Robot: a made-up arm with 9 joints. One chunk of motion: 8 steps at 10 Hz.
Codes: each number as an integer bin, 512 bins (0 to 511) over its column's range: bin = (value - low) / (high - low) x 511, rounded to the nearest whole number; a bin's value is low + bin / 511 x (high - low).
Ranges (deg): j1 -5..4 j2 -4..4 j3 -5..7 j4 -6..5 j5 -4..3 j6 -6..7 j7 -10..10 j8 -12..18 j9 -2..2
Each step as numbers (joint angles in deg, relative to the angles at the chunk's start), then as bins.
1 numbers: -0.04 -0.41 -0.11 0.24 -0.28 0.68 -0.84 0.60 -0.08
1 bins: 282 229 208 290 272 263 234 215 245
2 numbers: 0.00 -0.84 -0.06 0.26 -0.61 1.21 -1.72 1.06 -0.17
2 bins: 284 202 210 291 247 283 212 222 234
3 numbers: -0.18 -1.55 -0.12 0.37 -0.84 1.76 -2.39 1.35 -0.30
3 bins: 274 156 208 296 231 305 194 227 217
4 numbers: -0.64 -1.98 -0.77 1.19 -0.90 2.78 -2.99 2.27 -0.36
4 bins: 248 129 180 334 226 345 179 243 210
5 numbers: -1.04 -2.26 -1.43 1.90 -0.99 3.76 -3.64 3.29 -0.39
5 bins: 225 111 152 367 220 384 162 260 206
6 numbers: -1.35 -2.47 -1.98 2.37 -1.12 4.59 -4.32 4.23 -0.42
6 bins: 207 98 129 389 210 416 145 276 202
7 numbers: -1.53 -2.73 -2.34 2.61 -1.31 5.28 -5.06 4.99 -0.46
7 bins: 197 81 113 400 196 443 126 289 197
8 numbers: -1.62 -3.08 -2.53 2.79 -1.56 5.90 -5.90 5.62 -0.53
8 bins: 192 59 105 408 178 468 105 300 188
